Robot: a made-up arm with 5 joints.
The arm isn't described. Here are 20 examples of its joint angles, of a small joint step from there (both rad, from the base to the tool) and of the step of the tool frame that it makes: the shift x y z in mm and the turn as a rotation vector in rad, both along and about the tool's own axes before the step.
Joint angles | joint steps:
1: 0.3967 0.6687 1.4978 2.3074 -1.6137 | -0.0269 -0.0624 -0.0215 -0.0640 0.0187
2: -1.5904 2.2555 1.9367 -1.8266 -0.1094 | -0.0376 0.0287 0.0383 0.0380 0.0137
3: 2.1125 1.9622 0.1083 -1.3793 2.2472 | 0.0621 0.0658 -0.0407 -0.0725 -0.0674
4: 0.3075 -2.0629 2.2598 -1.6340 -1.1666 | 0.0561 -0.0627 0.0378 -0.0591 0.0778
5: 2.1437 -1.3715 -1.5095 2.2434 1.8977 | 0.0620 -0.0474 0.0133 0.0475 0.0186
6: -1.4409 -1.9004 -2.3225 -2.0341 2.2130 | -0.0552 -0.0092 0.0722 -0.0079 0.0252
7: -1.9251 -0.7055 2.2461 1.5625 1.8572 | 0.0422 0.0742 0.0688 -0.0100 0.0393
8: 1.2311 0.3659 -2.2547 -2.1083 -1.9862 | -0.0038 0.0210 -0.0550 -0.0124 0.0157
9: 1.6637 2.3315 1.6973 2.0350 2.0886 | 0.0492 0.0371 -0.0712 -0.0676 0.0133
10: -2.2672 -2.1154 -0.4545 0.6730 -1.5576 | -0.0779 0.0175 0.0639 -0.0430 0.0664
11: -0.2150 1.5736 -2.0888 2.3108 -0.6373 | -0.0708 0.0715 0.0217 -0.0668 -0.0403
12: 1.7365 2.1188 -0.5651 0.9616 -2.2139 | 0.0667 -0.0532 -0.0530 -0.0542 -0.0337
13: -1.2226 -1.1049 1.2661 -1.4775 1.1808 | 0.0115 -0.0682 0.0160 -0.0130 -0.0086
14: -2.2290 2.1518 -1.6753 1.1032 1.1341 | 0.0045 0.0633 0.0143 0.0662 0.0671
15: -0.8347 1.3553 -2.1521 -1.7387 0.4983 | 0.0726 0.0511 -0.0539 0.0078 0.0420
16: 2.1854 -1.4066 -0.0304 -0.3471 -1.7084 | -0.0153 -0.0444 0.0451 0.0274 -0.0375
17: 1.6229 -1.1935 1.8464 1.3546 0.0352 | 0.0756 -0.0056 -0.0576 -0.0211 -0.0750
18: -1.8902 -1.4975 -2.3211 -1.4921 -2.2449 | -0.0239 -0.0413 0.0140 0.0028 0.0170
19: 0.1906 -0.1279 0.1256 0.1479 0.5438 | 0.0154 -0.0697 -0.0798 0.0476 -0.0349
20: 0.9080 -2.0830 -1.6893 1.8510 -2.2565 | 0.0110 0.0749 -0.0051 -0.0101 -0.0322
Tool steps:
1: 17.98 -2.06 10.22 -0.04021 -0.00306 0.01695
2: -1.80 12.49 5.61 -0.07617 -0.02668 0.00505
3: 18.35 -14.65 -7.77 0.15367 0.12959 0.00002
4: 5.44 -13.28 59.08 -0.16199 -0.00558 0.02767
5: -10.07 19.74 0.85 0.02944 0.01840 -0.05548
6: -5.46 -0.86 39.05 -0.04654 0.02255 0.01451
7: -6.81 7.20 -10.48 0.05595 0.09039 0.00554
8: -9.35 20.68 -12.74 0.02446 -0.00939 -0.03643
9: 6.68 -43.84 66.09 -0.12561 0.08276 0.05936
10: 10.34 15.96 13.53 -0.06799 0.00032 0.00269
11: 38.77 17.55 -50.98 0.08649 -0.07327 0.04951
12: 59.30 0.32 12.84 -0.04030 -0.03497 0.13661
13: -2.30 -17.28 -19.78 -0.01641 -0.04276 0.03682
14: 15.21 -11.74 -7.32 -0.05587 -0.11861 0.05192
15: 20.00 -14.60 -15.03 0.07493 0.03160 0.06629
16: -16.46 27.96 -24.23 0.06963 0.01791 -0.04618
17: 3.28 -9.22 -25.86 0.08109 0.03028 -0.02250
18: 14.39 -29.38 0.87 -0.00947 -0.00278 0.03978
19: 10.41 0.86 -39.02 0.08883 -0.11043 0.01527
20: -9.67 1.02 -11.41 0.03560 0.05287 -0.03792
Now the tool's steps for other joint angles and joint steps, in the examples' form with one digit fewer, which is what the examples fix.
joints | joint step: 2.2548 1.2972 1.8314 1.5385 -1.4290 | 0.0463 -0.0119 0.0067 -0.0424 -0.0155
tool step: -1.3 11.8 -17.7 -0.0231 -0.0321 -0.0178
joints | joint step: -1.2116 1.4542 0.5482 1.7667 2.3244 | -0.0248 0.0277 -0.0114 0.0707 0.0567
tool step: -13.8 20.5 4.7 -0.0386 -0.0517 -0.0249
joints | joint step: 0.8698 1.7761 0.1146 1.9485 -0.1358 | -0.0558 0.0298 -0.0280 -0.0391 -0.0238
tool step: -8.2 18.2 -43.7 0.0594 0.0150 -0.0325
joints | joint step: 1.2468 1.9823 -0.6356 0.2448 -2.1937 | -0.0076 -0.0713 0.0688 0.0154 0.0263
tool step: -4.0 14.1 -41.5 0.0511 -0.0520 -0.0349
